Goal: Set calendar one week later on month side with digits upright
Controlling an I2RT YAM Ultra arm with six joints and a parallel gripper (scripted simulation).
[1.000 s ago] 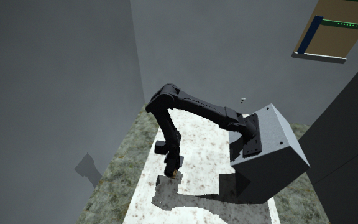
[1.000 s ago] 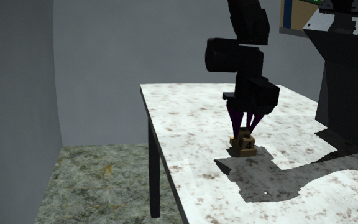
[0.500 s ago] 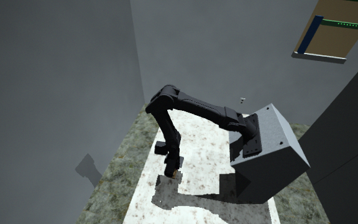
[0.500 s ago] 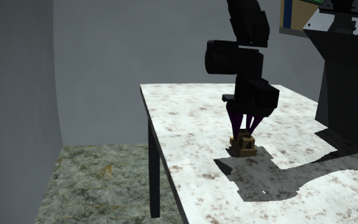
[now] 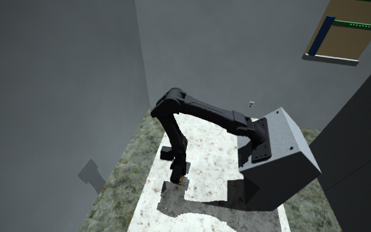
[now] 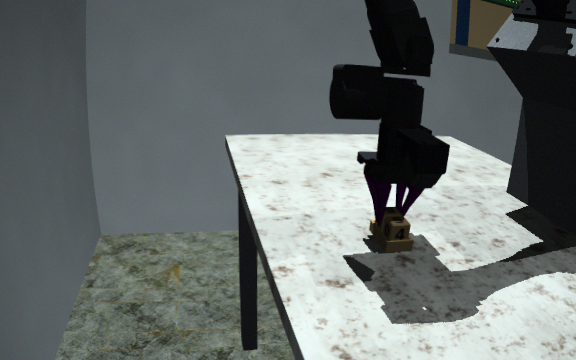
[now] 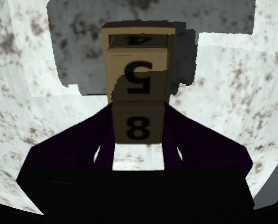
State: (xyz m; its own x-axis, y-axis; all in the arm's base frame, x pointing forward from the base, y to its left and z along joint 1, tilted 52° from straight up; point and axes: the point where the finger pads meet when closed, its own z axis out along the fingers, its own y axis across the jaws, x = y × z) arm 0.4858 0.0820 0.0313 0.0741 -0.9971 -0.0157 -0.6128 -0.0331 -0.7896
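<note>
Now: the wooden digit cube right at my hand.
</note>
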